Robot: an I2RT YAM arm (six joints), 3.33 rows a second.
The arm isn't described. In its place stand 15 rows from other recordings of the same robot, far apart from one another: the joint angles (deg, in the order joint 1, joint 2, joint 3, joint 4, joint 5, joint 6), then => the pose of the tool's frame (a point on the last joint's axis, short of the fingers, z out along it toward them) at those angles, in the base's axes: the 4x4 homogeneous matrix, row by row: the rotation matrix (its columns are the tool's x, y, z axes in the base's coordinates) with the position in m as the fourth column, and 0 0 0 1 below.
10.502, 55.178, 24.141, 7.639, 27.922, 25.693 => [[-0.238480, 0.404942, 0.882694, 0.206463], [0.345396, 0.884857, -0.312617, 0.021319], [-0.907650, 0.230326, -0.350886, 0.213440], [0, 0, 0, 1]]
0.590, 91.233, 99.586, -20.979, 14.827, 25.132 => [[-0.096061, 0.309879, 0.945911, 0.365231], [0.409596, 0.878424, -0.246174, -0.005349], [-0.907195, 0.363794, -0.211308, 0.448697], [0, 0, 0, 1]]
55.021, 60.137, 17.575, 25.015, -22.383, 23.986 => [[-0.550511, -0.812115, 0.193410, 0.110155], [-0.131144, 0.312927, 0.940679, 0.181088], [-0.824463, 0.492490, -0.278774, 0.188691], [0, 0, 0, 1]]
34.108, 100.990, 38.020, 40.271, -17.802, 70.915 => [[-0.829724, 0.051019, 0.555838, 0.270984], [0.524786, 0.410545, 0.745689, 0.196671], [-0.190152, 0.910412, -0.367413, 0.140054], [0, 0, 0, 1]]
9.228, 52.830, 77.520, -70.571, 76.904, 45.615 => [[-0.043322, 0.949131, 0.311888, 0.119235], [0.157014, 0.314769, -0.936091, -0.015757], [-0.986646, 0.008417, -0.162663, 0.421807], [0, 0, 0, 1]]
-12.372, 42.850, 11.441, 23.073, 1.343, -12.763 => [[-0.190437, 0.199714, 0.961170, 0.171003], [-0.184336, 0.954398, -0.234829, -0.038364], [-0.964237, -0.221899, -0.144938, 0.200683], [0, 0, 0, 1]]
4.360, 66.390, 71.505, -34.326, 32.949, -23.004 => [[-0.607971, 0.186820, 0.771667, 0.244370], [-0.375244, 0.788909, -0.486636, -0.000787], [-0.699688, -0.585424, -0.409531, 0.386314], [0, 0, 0, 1]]
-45.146, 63.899, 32.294, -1.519, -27.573, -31.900 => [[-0.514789, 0.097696, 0.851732, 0.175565], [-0.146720, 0.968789, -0.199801, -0.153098], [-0.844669, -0.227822, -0.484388, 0.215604], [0, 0, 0, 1]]
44.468, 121.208, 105.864, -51.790, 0.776, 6.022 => [[-0.727023, -0.623861, 0.286767, 0.322561], [-0.566652, 0.781020, 0.262512, 0.315951], [-0.387742, 0.028356, -0.921332, 0.231345], [0, 0, 0, 1]]
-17.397, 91.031, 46.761, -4.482, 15.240, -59.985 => [[-0.751891, -0.394221, 0.528441, 0.296364], [-0.639907, 0.629290, -0.441036, -0.102664], [-0.158677, -0.669764, -0.725422, 0.167940], [0, 0, 0, 1]]
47.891, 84.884, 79.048, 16.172, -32.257, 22.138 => [[-0.257653, -0.952577, 0.161902, 0.219725], [0.190194, 0.114282, 0.975072, 0.271434], [-0.947334, 0.282023, 0.151729, 0.429905], [0, 0, 0, 1]]
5.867, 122.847, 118.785, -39.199, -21.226, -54.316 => [[-0.107237, -0.762306, 0.638271, 0.485999], [-0.772150, 0.468272, 0.429541, 0.062897], [-0.626327, -0.446778, -0.638830, 0.304332], [0, 0, 0, 1]]
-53.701, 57.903, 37.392, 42.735, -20.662, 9.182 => [[0.310518, 0.517813, 0.797150, 0.146018], [-0.170526, 0.855345, -0.489189, -0.177567], [-0.935147, 0.015967, 0.353900, 0.348088], [0, 0, 0, 1]]
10.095, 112.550, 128.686, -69.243, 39.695, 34.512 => [[-0.511341, 0.646031, 0.566722, 0.398562], [0.351775, 0.759025, -0.547847, 0.047864], [-0.784082, -0.080778, -0.615378, 0.401954], [0, 0, 0, 1]]
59.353, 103.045, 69.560, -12.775, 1.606, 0.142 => [[-0.370390, -0.849193, 0.376406, 0.201084], [-0.620265, 0.527756, 0.580297, 0.337423], [-0.691435, -0.018535, -0.722201, 0.206386], [0, 0, 0, 1]]
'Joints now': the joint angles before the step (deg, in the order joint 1, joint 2, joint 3, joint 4, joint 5, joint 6). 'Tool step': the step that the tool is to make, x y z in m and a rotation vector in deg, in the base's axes. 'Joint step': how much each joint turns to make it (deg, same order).
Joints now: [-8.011, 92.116, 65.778, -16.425, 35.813, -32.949]
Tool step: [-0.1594, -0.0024, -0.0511, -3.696, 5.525, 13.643]
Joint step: [-9.506, -36.895, -39.025, 7.681, -14.797, -21.092]
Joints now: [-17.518, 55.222, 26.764, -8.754, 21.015, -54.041]
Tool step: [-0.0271, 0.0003, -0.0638, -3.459, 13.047, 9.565]
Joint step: [-3.595, 1.291, -12.745, 7.586, -5.105, -15.051]
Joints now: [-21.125, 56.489, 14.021, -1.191, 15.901, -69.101]
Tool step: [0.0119, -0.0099, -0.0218, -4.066, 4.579, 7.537]
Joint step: [-2.082, 11.625, -1.271, 12.897, -3.173, -10.954]
